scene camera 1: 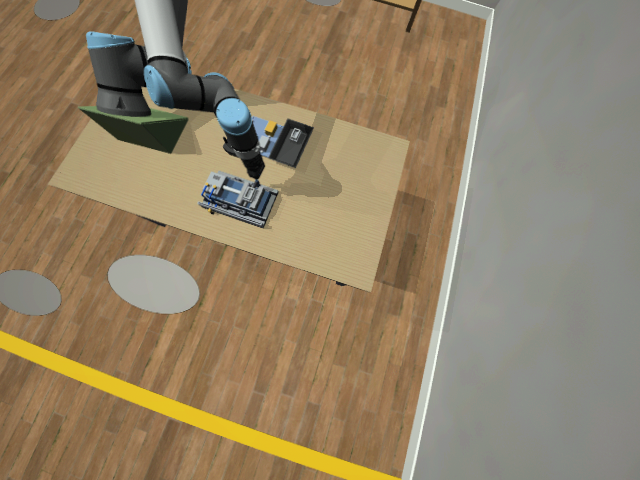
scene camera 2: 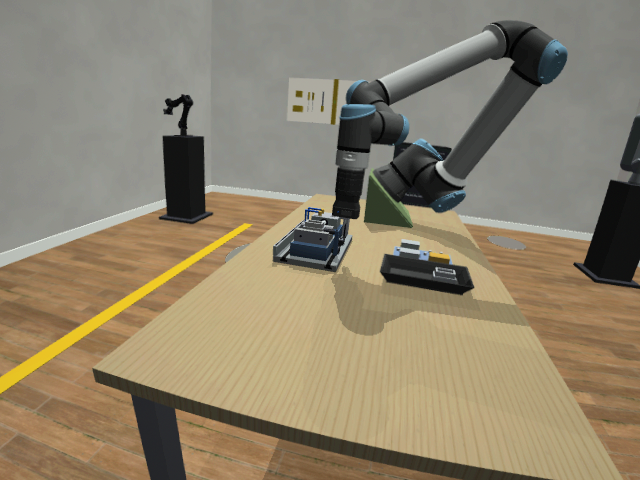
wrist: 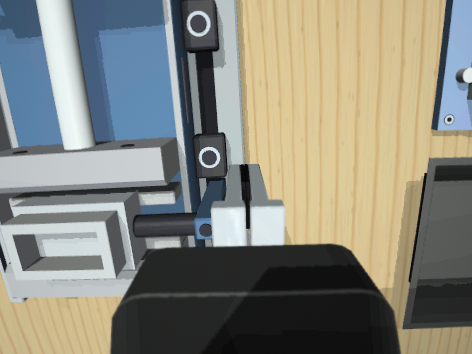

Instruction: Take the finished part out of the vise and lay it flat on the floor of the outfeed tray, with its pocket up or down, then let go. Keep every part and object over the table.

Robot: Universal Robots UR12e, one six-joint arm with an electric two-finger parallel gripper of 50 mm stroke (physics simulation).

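Where they show: gripper, between the fingertips: (scene camera 1: 255, 176) (scene camera 2: 344, 235) (wrist: 244, 183); arm's base, origin of its link: (scene camera 1: 125, 111) (scene camera 2: 385, 187).
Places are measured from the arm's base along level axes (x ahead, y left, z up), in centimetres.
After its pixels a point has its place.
The light-grey finished part (scene camera 1: 249, 193) {y -17.9, x 65.2, z -3.5 cm} (wrist: 60, 229) {y -17.8, x 64.4, z -2.1 cm} sits in the vise (scene camera 1: 268, 201) {y -16.4, x 71.8, z -10.3 cm} (scene camera 2: 311, 250) {y -17.3, x 71.5, z -9.0 cm} (wrist: 80, 170) {y -17.3, x 62.1, z -4.0 cm}, pocket facing up, beside the grey jaw. My gripper (scene camera 1: 256, 181) {y -9.2, x 63.8, z -5.5 cm} (scene camera 2: 345, 225) {y -9.2, x 63.8, z -5.5 cm} (wrist: 244, 183) {y -9.2, x 63.8, z -5.5 cm} is shut and empty, pointing down at the vise's tray-side edge. In the wrist view its fingers are right of the part, close beside a blue block (wrist: 205, 227) {y -11.3, x 65.5, z -3.7 cm} with a black pin reaching towards the part. Whether they touch the block I cannot tell. The black outfeed tray (scene camera 1: 305, 146) {y 15.0, x 78.6, z -9.4 cm} (scene camera 2: 413, 281) {y 11.6, x 77.5, z -11.0 cm} (wrist: 417, 245) {y 3.0, x 70.6, z -9.4 cm} stands apart from the vise; another pocketed part (scene camera 1: 295, 133) {y 21.0, x 71.5, z -10.3 cm} (scene camera 2: 444, 272) {y 19.7, x 73.3, z -8.9 cm} lies in it.
Beside the tray a light-blue plate (wrist: 455, 50) {y 6.7, x 57.1, z -12.8 cm} carries grey blocks (scene camera 1: 264, 142) {y 10.6, x 59.7, z -9.2 cm} (scene camera 2: 409, 253) {y 10.8, x 60.7, z -9.5 cm} and a yellow block (scene camera 1: 270, 128) {y 18.8, x 59.5, z -9.2 cm} (scene camera 2: 439, 257) {y 19.8, x 60.9, z -9.3 cm}. Blue hoses (scene camera 2: 311, 209) {y -23.7, x 47.5, z -3.2 cm} stand at the vise's far end. The green arm mount (scene camera 1: 149, 131) {y -6.7, x 16.9, z 1.8 cm} (scene camera 2: 382, 206) {y 0.0, x 16.9, z -5.7 cm} stands farther back on the table.
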